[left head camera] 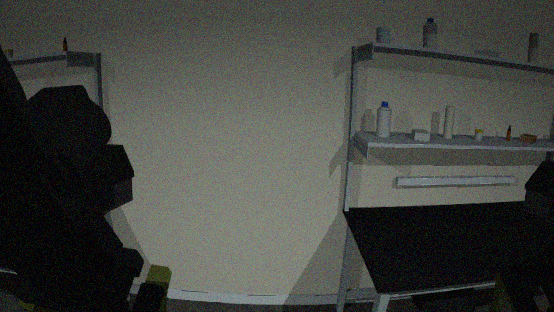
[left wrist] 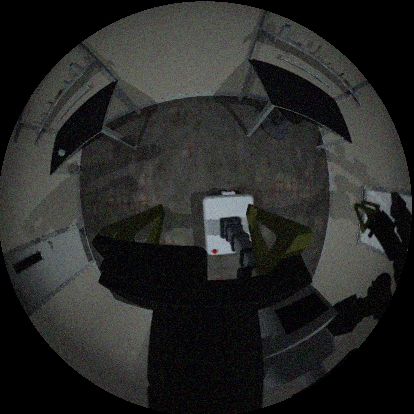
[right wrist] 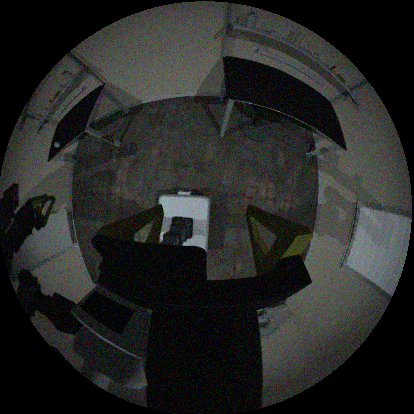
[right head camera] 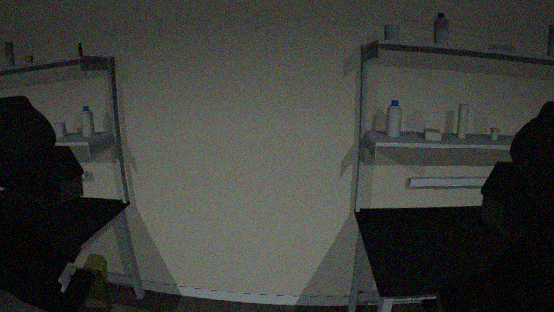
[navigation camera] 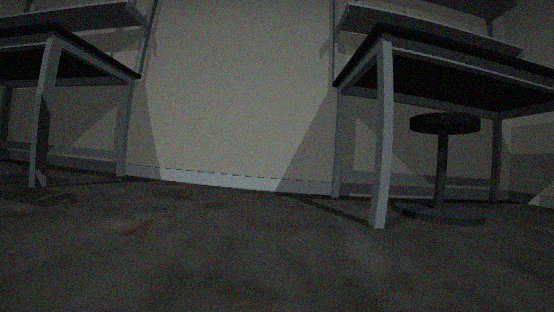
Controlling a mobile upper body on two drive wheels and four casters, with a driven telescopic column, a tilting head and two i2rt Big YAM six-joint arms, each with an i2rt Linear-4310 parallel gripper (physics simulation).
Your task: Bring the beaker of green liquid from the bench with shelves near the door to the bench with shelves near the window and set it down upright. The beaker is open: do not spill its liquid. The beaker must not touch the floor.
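Note:
A small pale green spot, which looks like the beaker, stands near the front corner of the dark top of the left-hand bench. It is too small to tell its liquid level. The right-hand bench has a dark top under shelves. My left gripper is open and empty, in the air well away from both benches. My right gripper is also open and empty, in the air. The beaker does not show in the head views.
Bottles and small boxes stand on the right-hand shelf. A round stool stands under the right-hand bench. Bench legs reach the floor. A pale slatted panel is at the right in the right wrist view.

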